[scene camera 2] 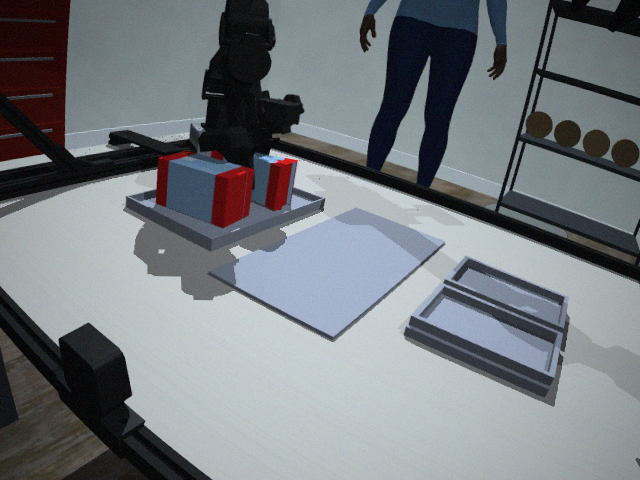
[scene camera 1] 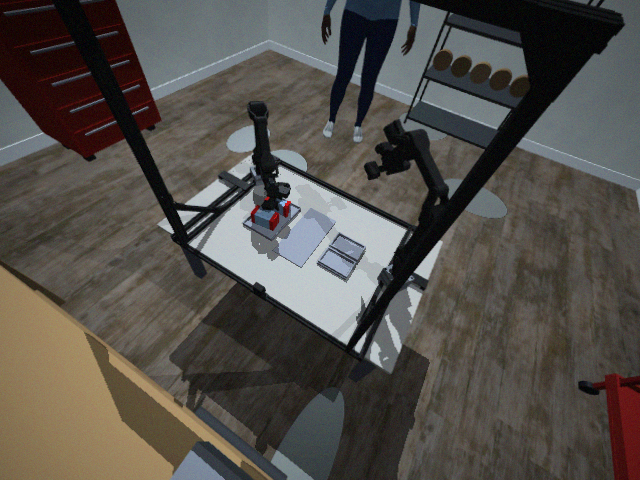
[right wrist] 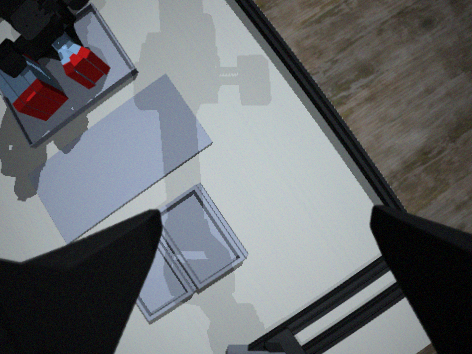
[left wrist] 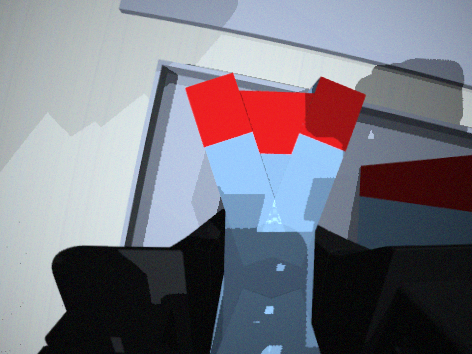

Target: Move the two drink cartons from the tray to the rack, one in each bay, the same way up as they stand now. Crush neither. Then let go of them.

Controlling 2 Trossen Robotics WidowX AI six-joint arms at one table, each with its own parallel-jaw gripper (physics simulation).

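Frame: origin at the left arm's base, x ahead, y left, z up, level; centimetres.
Seen in the pictures: left gripper, between the fingertips: [scene camera 2: 255, 187] [scene camera 1: 279, 208] [left wrist: 253, 216]; right gripper, between the fingertips: [scene camera 2: 592, 21] [scene camera 1: 377, 176] [right wrist: 265, 218]; left arm's base, origin of its link: [scene camera 2: 218, 128].
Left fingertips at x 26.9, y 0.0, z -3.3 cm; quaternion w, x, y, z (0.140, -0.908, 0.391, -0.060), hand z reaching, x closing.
Pixels of each thing's middle, then the offset from my left fingertips to it. "*": a spot on its surface instead.
- pinched-waist blue carton with red ends, middle of its body: [left wrist: 258, 243] [scene camera 2: 251, 175] [right wrist: 70, 50] [scene camera 1: 277, 205] dx -0.6, dy -0.7, dz +1.8 cm
- tray, middle of its body: [left wrist: 326, 235] [scene camera 2: 230, 201] [right wrist: 62, 74] [scene camera 1: 272, 215] dx +2.3, dy -4.7, dz -1.5 cm
- carton, middle of its body: [left wrist: 451, 280] [scene camera 2: 203, 186] [right wrist: 27, 83] [scene camera 1: 265, 217] dx +4.8, dy -9.5, dz +1.7 cm
- rack, middle of its body: [scene camera 2: 499, 312] [right wrist: 173, 252] [scene camera 1: 342, 254] dx +37.0, dy +17.2, dz -1.3 cm
- black block, a spot on its surface: [scene camera 2: 95, 366] [scene camera 1: 261, 290] * dx +41.6, dy -24.8, dz +3.0 cm
The pinched-waist blue carton with red ends [scene camera 1: 283, 207] [scene camera 2: 279, 183] [left wrist: 276, 122] [right wrist: 82, 67] stands on the tray [scene camera 1: 256, 231] [scene camera 2: 211, 242]. My left gripper [scene camera 1: 272, 201] [left wrist: 253, 216] is shut on its narrow middle; the near carton partly hides the fingers in scene camera 2. The other carton [scene camera 1: 265, 218] [scene camera 2: 188, 183] [left wrist: 420, 220] [right wrist: 41, 100], straight-sided, stands upright beside it, near the outside of one left finger. The rack [scene camera 1: 341, 254] [scene camera 2: 480, 352] [right wrist: 222, 225] has two bays, both empty. My right gripper [right wrist: 265, 218] is open and empty, high above the table.
A flat grey-blue panel [scene camera 1: 305, 237] [scene camera 2: 336, 273] [right wrist: 120, 160] lies between tray and rack. Black frame rails [scene camera 2: 439, 193] run along the table's edges, and a black block [scene camera 1: 259, 289] [scene camera 2: 95, 366] sits on the near rail. A person stands behind the table.
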